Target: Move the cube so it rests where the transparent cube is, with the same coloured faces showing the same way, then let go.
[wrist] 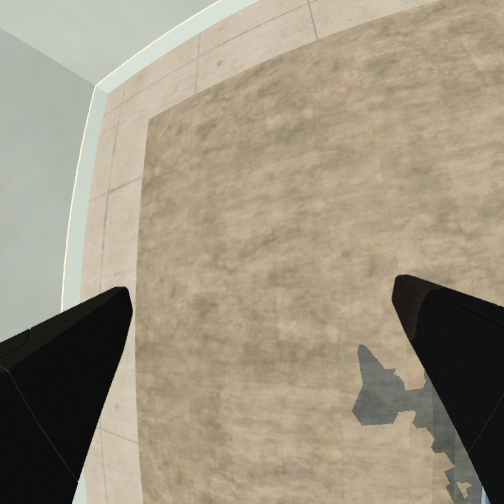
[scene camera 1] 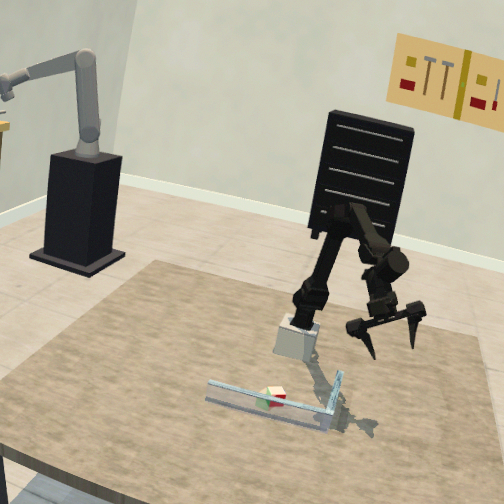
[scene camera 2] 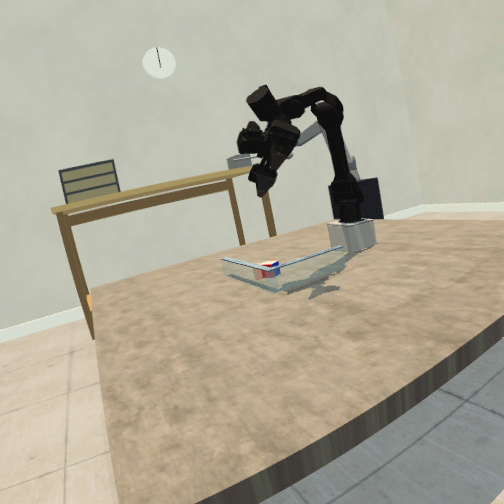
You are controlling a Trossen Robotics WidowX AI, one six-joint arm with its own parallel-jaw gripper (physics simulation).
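Observation:
The cube (scene camera 1: pixel 273 397) is small, with red, white and green faces showing. It sits on the table against the inner side of a grey L-shaped rail (scene camera 1: pixel 290 404). In scene camera 2 the cube (scene camera 2: pixel 268 269) shows red, white and blue faces. I cannot make out the transparent cube apart from it. My gripper (scene camera 1: pixel 390 340) hangs open and empty in the air, well above the table and to the right of the cube. It also shows in scene camera 2 (scene camera 2: pixel 262 170). The wrist view shows both dark fingers (wrist: pixel 250 380) wide apart over bare table, with no cube between them.
The arm's white base block (scene camera 1: pixel 297 340) stands just behind the rail. A black slatted rack (scene camera 1: pixel 358 180) stands behind the arm. A second grey arm on a black pedestal (scene camera 1: pixel 78 205) stands far left. A wooden table (scene camera 2: pixel 160 200) stands beyond the table edge.

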